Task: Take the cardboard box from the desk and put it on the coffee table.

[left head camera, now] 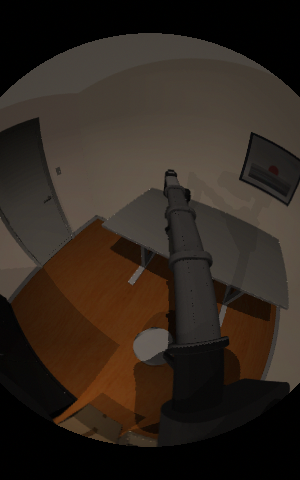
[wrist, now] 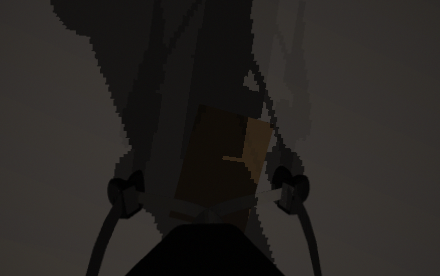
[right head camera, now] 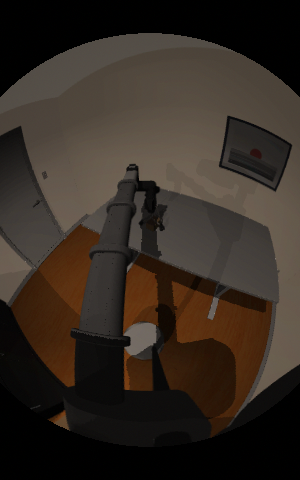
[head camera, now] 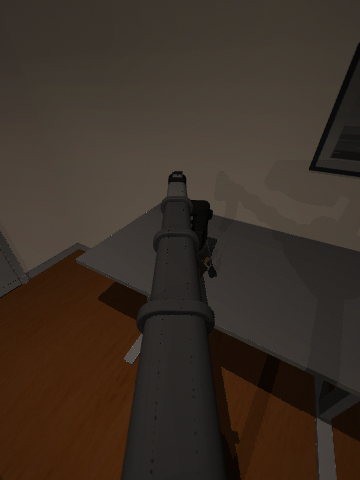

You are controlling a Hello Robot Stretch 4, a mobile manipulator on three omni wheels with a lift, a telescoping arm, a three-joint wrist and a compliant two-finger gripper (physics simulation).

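Where they show: gripper, fingertip midpoint: (wrist: 212,183) (right head camera: 151,227); robot's base, link origin: (left head camera: 153,345) (right head camera: 143,339).
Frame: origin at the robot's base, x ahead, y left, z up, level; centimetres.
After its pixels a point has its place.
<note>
The cardboard box (head camera: 207,260) @[x 74.2, y -14.0, z 97.2 cm] (right head camera: 151,226) @[x 69.0, y -9.3, z 95.9 cm] (wrist: 215,160) @[x 74.5, y -10.4, z 97.2 cm] is a brown rectangle, mostly in shadow, on the grey desk (head camera: 270,280) @[x 67.7, y -40.6, z 92.2 cm] (left head camera: 250,240) @[x 69.9, y -74.2, z 92.2 cm] (right head camera: 210,245) @[x 55.3, y -46.4, z 92.2 cm] (wrist: 375,150) @[x 69.3, y -25.3, z 92.2 cm]. In the wrist view its far end is beyond the fingertips and its near end is partly hidden by the gripper's dark body. My gripper (right head camera: 153,223) @[x 71.9, y -9.2, z 92.2 cm] (wrist: 212,183) @[x 71.9, y -9.2, z 92.2 cm] is open above the box, with its fingertips apart on either side of it and none seen touching it. In the left head view the arm hides the box. I cannot identify the coffee table with certainty.
A round white top (left head camera: 151,345) @[x 0.8, y 2.7, z 18.7 cm] (right head camera: 143,340) @[x 0.1, y -0.7, z 18.7 cm] is near the robot's base. A beige object (left head camera: 92,422) is at the lower left. A dark piece of furniture (left head camera: 25,360) @[x -59.0, y 131.6, z 32.4 cm] is at the left edge. The wall behind the desk bears a framed picture (left head camera: 272,170) @[x 94.0, y -87.0, z 149.3 cm] (right head camera: 256,153) @[x 93.4, y -88.2, z 150.3 cm].
</note>
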